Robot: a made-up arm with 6 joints. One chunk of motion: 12 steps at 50 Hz.
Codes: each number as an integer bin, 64 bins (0 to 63) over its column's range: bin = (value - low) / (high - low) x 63, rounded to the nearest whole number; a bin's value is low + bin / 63 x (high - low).
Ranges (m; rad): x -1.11..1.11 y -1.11..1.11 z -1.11..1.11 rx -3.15..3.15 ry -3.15..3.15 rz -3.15..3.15
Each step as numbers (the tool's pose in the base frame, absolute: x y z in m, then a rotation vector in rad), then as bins.
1 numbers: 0.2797 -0.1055 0.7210 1.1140 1.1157 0.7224
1 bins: 39 29 52 43 43 39
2 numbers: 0.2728 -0.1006 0.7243 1.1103 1.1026 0.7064
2 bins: 39 29 52 43 43 39
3 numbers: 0.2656 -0.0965 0.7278 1.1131 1.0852 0.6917
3 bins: 39 29 52 43 42 38
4 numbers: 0.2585 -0.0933 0.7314 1.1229 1.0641 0.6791
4 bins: 39 29 52 43 42 38
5 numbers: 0.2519 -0.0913 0.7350 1.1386 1.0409 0.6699
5 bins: 39 29 52 43 42 38
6 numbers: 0.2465 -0.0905 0.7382 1.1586 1.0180 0.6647
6 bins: 38 29 52 43 42 38
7 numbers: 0.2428 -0.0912 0.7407 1.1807 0.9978 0.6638
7 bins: 38 29 53 43 41 38
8 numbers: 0.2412 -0.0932 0.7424 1.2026 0.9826 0.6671
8 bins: 38 29 53 44 41 38
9 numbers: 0.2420 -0.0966 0.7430 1.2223 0.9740 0.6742
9 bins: 38 29 53 44 41 38
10 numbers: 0.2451 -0.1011 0.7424 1.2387 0.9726 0.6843
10 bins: 38 29 53 44 41 38
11 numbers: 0.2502 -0.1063 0.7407 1.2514 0.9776 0.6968
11 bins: 39 28 53 44 41 38
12 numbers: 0.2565 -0.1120 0.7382 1.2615 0.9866 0.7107
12 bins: 39 28 52 44 41 39
